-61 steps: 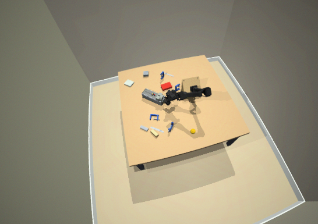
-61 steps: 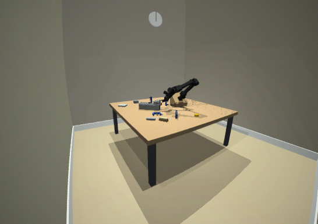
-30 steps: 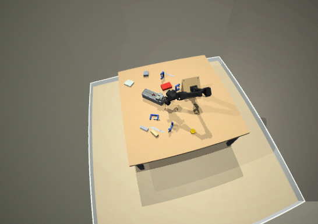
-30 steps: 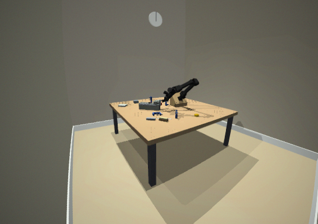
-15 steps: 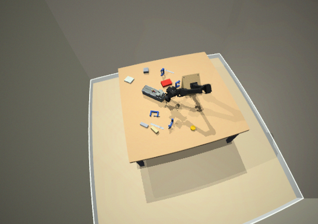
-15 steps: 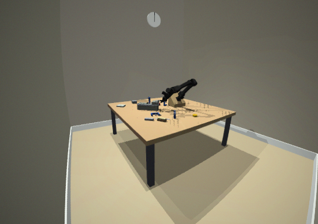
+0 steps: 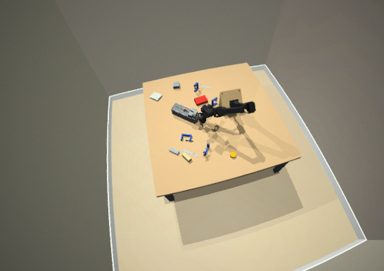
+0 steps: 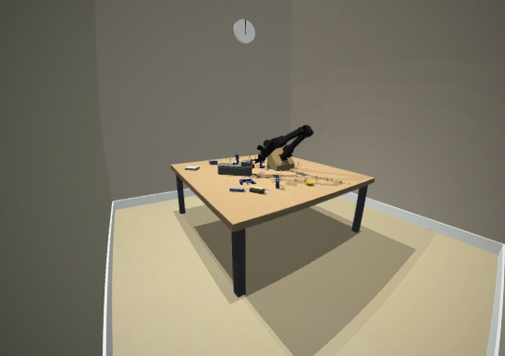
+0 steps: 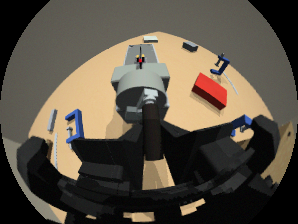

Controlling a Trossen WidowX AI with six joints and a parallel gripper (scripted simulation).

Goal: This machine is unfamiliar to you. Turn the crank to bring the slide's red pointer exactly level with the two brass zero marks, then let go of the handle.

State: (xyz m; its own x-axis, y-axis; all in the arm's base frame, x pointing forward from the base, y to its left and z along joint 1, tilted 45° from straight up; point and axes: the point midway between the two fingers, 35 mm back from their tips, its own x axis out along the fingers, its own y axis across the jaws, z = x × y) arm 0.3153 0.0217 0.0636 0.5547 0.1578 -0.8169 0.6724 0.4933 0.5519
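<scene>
My gripper tip is 2 cm below the dark crank handle, 1 cm to the right of it and 1 cm past it. Round my gripper tip: red pointer: 11 cm ahead, 9 cm to the right, 1 cm below; tan block: 33 cm to the left, 21 cm ahead, 8 cm below; yellow disc: 41 cm to the left, 18 cm behind, 8 cm below.
</scene>
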